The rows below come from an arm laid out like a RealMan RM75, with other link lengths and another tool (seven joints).
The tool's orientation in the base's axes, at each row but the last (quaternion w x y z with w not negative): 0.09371 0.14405 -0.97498 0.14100; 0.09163 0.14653 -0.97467 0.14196; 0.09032 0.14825 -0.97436 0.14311; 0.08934 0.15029 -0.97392 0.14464; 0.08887 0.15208 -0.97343 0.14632; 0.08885 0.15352 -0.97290 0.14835; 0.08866 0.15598 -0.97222 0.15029; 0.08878 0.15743 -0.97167 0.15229
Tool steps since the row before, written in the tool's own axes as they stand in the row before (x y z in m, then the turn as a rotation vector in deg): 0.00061 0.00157 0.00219 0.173 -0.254 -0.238; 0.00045 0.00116 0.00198 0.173 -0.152 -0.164; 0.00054 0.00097 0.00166 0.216 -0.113 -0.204; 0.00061 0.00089 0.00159 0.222 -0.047 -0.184; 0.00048 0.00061 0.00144 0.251 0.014 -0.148; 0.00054 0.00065 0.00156 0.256 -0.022 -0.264; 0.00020 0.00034 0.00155 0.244 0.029 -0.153; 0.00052 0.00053 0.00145 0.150 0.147 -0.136
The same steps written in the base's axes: -0.00137 0.00063 -0.00232 -0.051 -0.206 0.326; -0.00106 0.00035 -0.00206 -0.093 -0.134 0.231; -0.00103 0.00024 -0.00169 -0.140 -0.098 0.268; -0.00106 0.00016 -0.00159 -0.169 -0.045 0.234; -0.00083 -0.00002 -0.00141 -0.221 -0.009 0.190; -0.00092 -0.00005 -0.00152 -0.199 -0.006 0.310; -0.00049 -0.00024 -0.00150 -0.219 0.008 0.190; -0.00084 -0.00014 -0.00139 -0.172 0.135 0.121
